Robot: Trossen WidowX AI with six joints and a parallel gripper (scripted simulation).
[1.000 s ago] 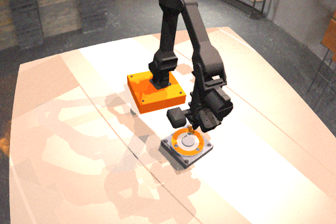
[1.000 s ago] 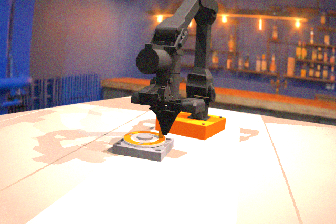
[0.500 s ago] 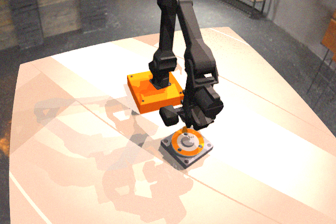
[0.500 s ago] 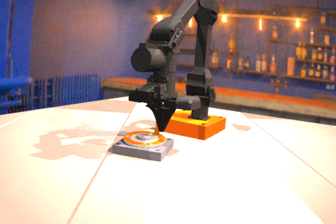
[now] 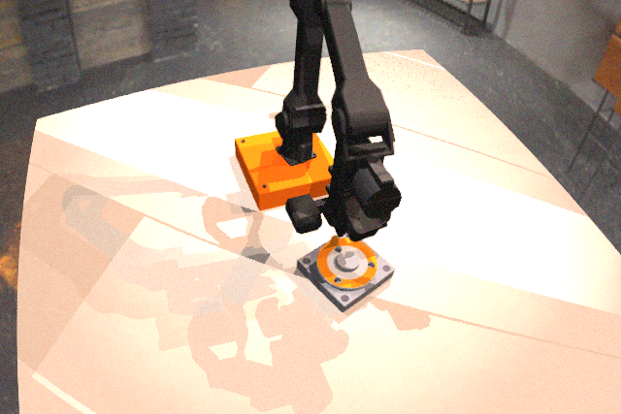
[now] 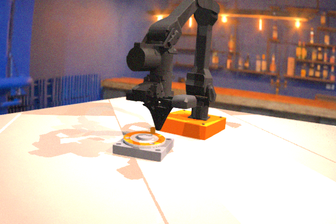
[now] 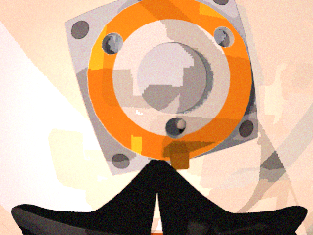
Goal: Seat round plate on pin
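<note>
The grey square base lies 5 cm ahead of my gripper tip, 2 cm to the right of it and 2 cm below it.
</note>
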